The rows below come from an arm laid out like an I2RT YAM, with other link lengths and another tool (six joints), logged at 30 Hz.
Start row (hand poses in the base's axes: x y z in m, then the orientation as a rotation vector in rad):
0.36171, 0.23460, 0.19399, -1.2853, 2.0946, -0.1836
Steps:
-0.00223, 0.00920, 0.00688, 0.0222, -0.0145, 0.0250
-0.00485, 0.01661, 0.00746, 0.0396, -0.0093, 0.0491
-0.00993, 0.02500, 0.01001, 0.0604, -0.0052, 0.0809
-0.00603, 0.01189, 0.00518, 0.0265, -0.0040, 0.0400
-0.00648, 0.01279, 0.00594, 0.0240, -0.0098, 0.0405
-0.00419, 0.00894, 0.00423, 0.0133, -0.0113, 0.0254
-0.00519, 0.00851, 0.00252, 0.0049, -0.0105, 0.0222
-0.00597, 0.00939, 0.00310, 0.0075, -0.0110, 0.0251
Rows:
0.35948, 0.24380, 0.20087, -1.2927, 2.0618, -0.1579
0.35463, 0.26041, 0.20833, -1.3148, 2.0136, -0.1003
0.34470, 0.28541, 0.21834, -1.3543, 1.9413, -0.0053
0.33867, 0.29730, 0.22352, -1.3744, 1.9042, 0.0369
0.33219, 0.31009, 0.22946, -1.3946, 1.8621, 0.0726
0.32800, 0.31903, 0.23369, -1.4070, 1.8317, 0.0895
0.32281, 0.32754, 0.23621, -1.4221, 1.8064, 0.0977
0.31684, 0.33693, 0.23931, -1.4376, 1.7778, 0.1093

